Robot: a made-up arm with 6 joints.
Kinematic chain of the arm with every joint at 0, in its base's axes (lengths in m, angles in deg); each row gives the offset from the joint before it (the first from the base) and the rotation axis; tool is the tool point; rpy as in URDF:
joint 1: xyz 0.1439 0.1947 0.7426 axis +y
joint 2: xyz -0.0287 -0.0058 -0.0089 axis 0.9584 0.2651 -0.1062
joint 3: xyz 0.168 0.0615 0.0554 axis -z
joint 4: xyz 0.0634 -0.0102 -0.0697 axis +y
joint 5: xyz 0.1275 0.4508 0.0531 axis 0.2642 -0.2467 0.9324
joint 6: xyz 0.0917 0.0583 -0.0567 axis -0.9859 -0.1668 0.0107
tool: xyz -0.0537 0.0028 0.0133 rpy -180 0 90
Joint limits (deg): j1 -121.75..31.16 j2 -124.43..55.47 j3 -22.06..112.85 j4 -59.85..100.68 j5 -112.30..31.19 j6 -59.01..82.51
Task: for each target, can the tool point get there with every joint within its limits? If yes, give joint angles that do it. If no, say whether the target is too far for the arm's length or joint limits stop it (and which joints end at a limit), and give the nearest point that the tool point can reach.
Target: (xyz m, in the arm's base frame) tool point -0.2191 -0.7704 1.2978
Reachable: no: too far | nearest point -0.1029 -0.1607 1.1875 | short by 0.630 m
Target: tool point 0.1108 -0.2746 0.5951
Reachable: no: joint limits stop it (at a limit: joint 1, joint 2, joint 3, joint 4, joint 6) | nearest point 0.1485 -0.1533 0.3932 | short by 0.239 m
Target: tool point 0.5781 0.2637 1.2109
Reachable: yes | joints -53.17 -75.72 61.28 56.80 -49.08 -21.77
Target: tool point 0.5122 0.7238 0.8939
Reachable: yes | joints -51.85 -35.07 2.28 -29.65 -13.76 7.08
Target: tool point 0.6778 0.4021 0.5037
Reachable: yes | joints 14.15 -91.26 44.64 1.30 -80.17 -38.10
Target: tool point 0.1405 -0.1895 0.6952
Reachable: no: joint limits stop it (at a limit: joint 1, joint 2, joint 3, joint 4) | nearest point 0.1508 -0.1284 0.4032 | short by 0.298 m
